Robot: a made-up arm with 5 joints.
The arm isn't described. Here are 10 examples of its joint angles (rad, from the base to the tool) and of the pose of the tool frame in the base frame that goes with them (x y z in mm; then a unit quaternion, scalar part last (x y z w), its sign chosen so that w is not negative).
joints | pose
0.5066 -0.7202 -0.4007 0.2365 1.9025 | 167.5 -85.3 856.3 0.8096 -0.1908 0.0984 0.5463
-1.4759 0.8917 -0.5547 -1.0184 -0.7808 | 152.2 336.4 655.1 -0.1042 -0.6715 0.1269 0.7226
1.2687 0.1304 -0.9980 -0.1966 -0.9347 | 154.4 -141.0 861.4 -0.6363 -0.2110 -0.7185 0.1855
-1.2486 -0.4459 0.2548 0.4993 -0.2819 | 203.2 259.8 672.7 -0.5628 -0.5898 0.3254 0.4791
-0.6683 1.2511 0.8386 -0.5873 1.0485 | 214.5 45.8 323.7 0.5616 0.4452 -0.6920 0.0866
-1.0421 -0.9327 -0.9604 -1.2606 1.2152 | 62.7 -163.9 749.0 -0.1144 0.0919 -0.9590 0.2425
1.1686 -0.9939 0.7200 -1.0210 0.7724 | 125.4 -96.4 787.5 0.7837 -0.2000 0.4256 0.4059
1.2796 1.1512 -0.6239 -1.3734 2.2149 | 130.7 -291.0 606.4 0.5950 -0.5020 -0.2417 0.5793
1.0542 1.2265 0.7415 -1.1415 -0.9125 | 207.9 -162.1 378.1 -0.4595 0.4310 -0.3512 0.6927
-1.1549 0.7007 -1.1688 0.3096 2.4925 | 317.1 298.0 713.5 0.5164 0.4864 0.2478 0.6597
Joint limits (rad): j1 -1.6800..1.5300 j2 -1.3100..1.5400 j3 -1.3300..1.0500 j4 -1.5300..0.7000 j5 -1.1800..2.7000
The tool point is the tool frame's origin. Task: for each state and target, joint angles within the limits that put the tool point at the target. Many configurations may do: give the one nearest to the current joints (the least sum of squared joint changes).
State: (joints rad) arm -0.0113 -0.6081 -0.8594 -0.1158 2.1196
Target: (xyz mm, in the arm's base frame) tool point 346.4 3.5 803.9
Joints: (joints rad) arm -0.2226 -0.2686 -0.3806 0.1464 2.0158
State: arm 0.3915 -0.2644 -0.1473 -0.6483 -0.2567
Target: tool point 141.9 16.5 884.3
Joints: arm -0.0584 -0.5223 -0.6743 -0.3425 -0.4241
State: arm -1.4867 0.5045 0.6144 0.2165 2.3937
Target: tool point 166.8 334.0 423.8
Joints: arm -1.6430 0.8792 0.0376 0.0265 2.5462
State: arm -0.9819 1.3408 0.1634 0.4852 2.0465
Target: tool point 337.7 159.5 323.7
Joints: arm -0.8297 1.4337 -0.3354 0.1802 2.2065
